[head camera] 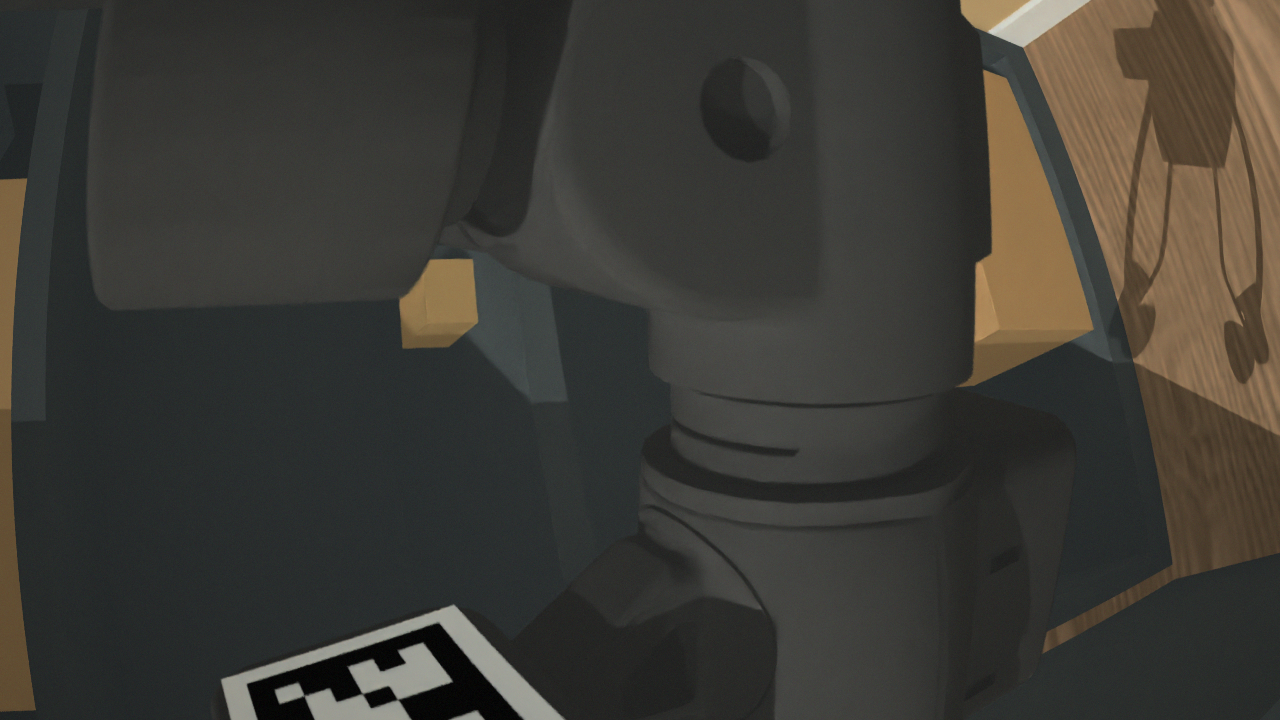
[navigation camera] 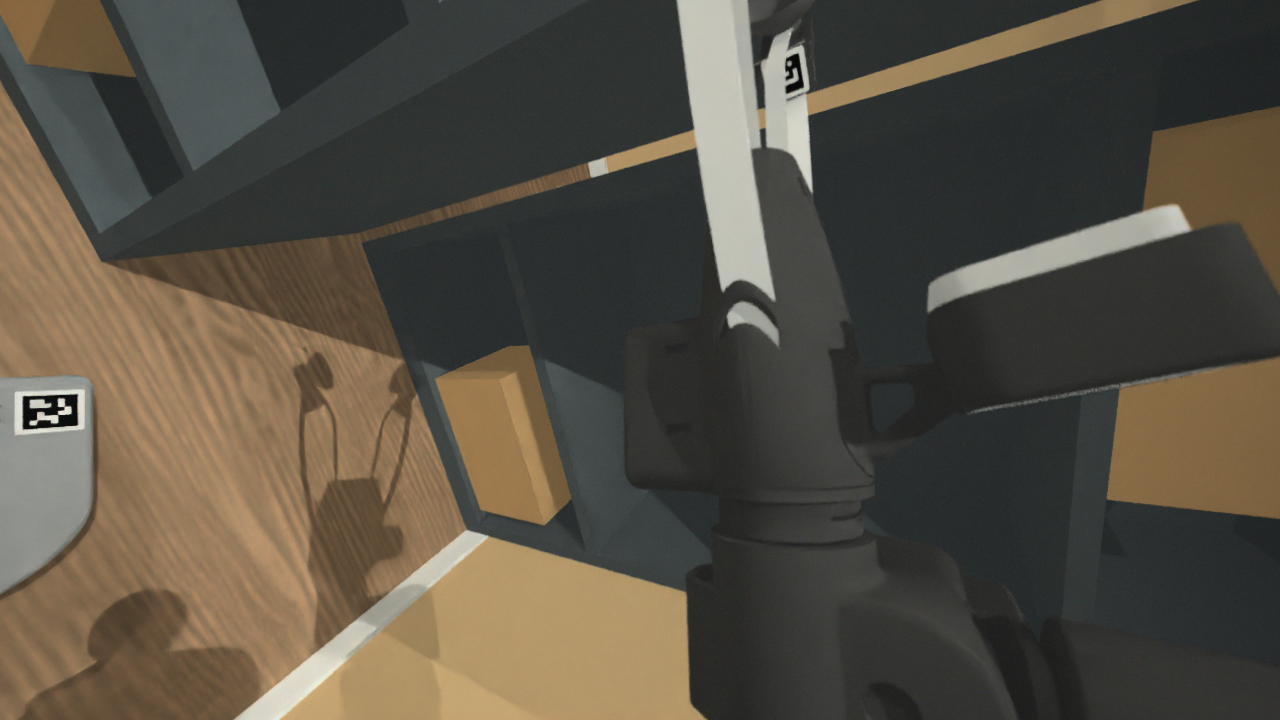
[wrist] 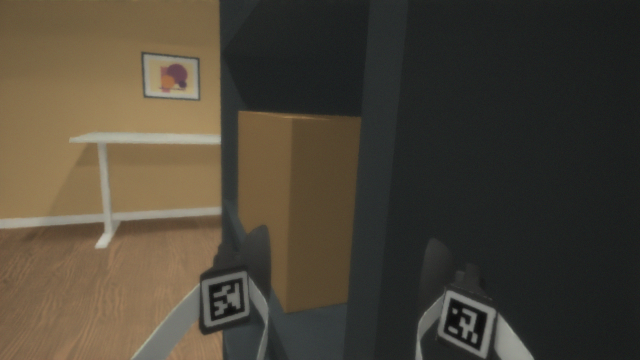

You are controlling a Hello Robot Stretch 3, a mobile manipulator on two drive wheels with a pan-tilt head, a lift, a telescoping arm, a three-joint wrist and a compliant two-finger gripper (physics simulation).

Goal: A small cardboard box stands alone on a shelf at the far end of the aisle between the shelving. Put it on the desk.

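Places are measured from the robot's base along level axes (x back, y right, z up), in centimetres.
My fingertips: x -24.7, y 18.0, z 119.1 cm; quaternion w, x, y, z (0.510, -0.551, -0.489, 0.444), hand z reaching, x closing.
Ahead of a thing's pixels: the offset from my fingertips to its middle.
In the wrist view, a tall cardboard box (wrist: 322, 200) stands upright in a shelf compartment, left of the upright divider. My gripper (wrist: 344, 258) is open, its fingertips wide apart with nothing held. The left fingertip overlaps the box's lower left part in the picture; the right one is in front of the dark panel right of the divider. The gap to the box cannot be judged. A white desk (wrist: 150, 138) stands far off at the left, its right end hidden by the shelving. In the navigation view, my finger strips run off the top edge.
The head view shows a small box {dy +74.5, dx +25.6, dz -17.5 cm} (head camera: 440, 304) partly behind my wrist and a larger box {dy +82.7, dx +38.6, dz -98.0 cm} (head camera: 1042, 223) at right. The navigation view shows a box (navigation camera: 505, 434) in a compartment, a larger box (navigation camera: 1199, 438) at right, shelving overhead and my base (navigation camera: 40, 492) at left.
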